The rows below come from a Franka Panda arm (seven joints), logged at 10 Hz.
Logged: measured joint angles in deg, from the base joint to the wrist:
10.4 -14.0 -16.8 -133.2 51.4 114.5 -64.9
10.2 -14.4 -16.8 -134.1 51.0 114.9 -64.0
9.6 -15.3 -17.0 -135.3 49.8 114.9 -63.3
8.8 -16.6 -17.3 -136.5 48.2 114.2 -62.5
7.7 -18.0 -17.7 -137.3 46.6 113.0 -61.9
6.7 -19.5 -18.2 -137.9 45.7 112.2 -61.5
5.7 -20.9 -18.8 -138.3 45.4 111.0 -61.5
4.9 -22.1 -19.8 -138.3 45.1 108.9 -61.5
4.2 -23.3 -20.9 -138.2 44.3 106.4 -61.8
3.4 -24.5 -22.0 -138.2 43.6 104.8 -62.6
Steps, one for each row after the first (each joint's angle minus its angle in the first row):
-0.2 -0.4 0.0 -0.9 -0.4 0.4 0.9
-0.8 -1.3 -0.2 -2.1 -1.6 0.4 1.6
-1.6 -2.6 -0.5 -3.3 -3.2 -0.3 2.4
-2.7 -4.0 -0.9 -4.1 -4.8 -1.5 3.0
-3.7 -5.5 -1.4 -4.7 -5.7 -2.3 3.4
-4.7 -6.9 -2.0 -5.1 -6.0 -3.5 3.4
-5.5 -8.1 -3.0 -5.1 -6.3 -5.6 3.4
-6.2 -9.3 -4.1 -5.0 -7.1 -8.1 3.1
-7.0 -10.5 -5.2 -5.0 -7.8 -9.7 2.3

